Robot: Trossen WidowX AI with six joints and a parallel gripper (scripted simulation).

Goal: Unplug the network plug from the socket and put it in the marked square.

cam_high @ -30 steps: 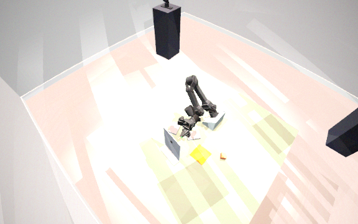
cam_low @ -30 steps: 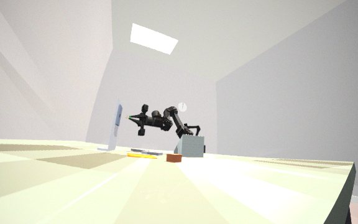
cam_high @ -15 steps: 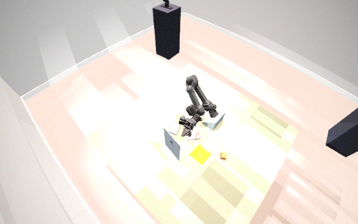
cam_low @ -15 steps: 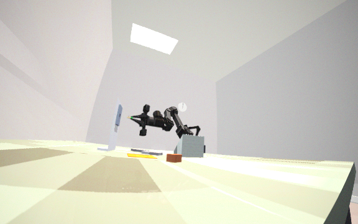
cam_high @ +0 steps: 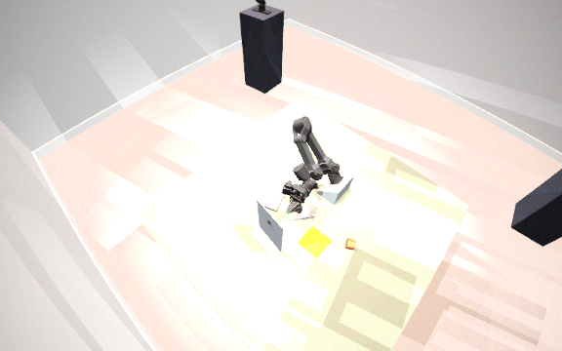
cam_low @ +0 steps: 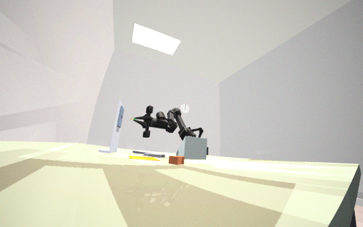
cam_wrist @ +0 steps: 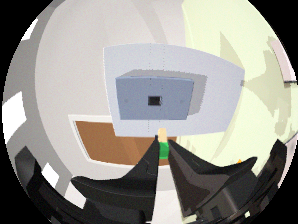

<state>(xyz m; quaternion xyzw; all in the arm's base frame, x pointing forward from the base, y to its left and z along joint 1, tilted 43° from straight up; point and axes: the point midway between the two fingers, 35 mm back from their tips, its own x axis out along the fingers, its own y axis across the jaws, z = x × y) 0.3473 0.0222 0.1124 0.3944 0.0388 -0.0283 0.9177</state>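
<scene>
The orange marked square is 19 cm below my gripper tip, 15 cm to the left of it and 5 cm behind it. From my gripper tip the other things lie so: network plug (right at my gripper tip); then grey panel (8 cm ahead, 7 cm below, 3 cm to the right).
</scene>
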